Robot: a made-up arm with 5 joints.
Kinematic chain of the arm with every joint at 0, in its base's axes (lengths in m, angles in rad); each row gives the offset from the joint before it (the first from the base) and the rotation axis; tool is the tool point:
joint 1: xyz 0 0 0.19 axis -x
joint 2: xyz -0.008 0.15 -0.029 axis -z
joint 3: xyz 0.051 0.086 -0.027 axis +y
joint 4: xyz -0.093 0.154 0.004 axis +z
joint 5: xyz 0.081 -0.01 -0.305 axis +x
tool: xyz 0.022 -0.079 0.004
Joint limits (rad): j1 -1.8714..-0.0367 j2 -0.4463..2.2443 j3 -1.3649..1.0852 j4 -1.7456..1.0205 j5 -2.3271..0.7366
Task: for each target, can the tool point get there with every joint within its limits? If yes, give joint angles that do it. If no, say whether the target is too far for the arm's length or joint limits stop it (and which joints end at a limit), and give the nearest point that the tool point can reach.
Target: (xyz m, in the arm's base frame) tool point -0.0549 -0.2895 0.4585
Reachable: no: joint limits stop it (at a limit: joint 1, joint 3, joint 4) | nearest point -0.0756 -0.1105 0.6026 | short by 0.231 m
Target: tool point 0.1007 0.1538 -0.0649
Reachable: yes | joints -0.5749 1.6225 -0.7472 -0.9552 -0.7014
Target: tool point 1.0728 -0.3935 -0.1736
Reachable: no: too far | nearest point 0.4217 -0.0653 0.0248 | short by 0.756 m
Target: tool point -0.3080 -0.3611 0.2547
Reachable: no: joint limits stop it (at a limit: joint 1, joint 2, joint 3, joint 5) | nearest point -0.1110 -0.2739 0.0719 | short by 0.283 m
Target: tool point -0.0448 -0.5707 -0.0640
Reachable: no: joint limits stop it (at a limit: joint 1, joint 2, joint 4, joint 5) | nearest point -0.0213 -0.3262 0.0128 | short by 0.257 m
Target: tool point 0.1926 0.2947 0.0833
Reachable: yes | joints -1.0259 0.9408 -0.8910 -1.0219 -0.4100
